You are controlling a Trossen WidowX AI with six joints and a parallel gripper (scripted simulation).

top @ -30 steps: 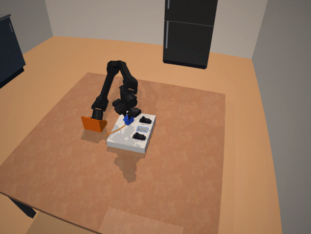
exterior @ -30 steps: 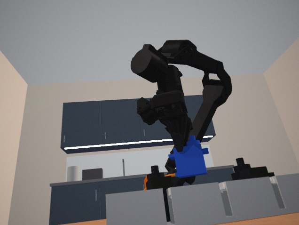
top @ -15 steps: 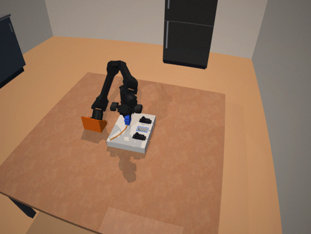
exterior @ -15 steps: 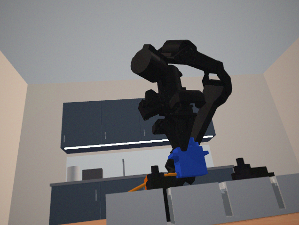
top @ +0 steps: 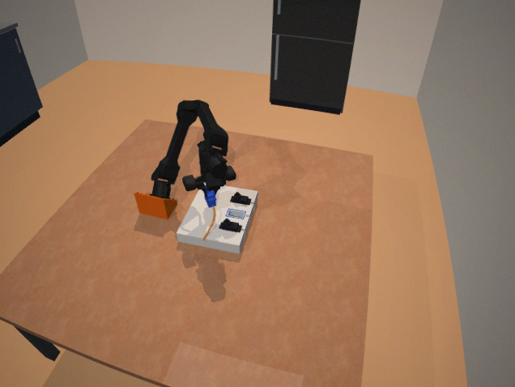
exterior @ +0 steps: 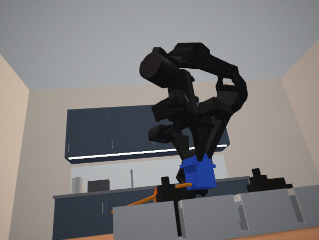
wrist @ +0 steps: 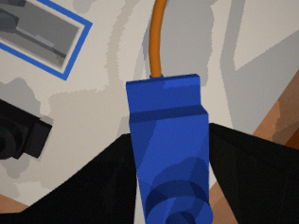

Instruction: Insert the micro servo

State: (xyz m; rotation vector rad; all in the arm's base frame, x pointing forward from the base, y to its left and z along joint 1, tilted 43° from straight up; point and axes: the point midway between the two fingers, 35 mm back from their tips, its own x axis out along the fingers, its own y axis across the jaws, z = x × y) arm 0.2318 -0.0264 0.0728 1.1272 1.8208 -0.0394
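Now: the white deck 10 mm behind my gripper tip and 100 mm below it.
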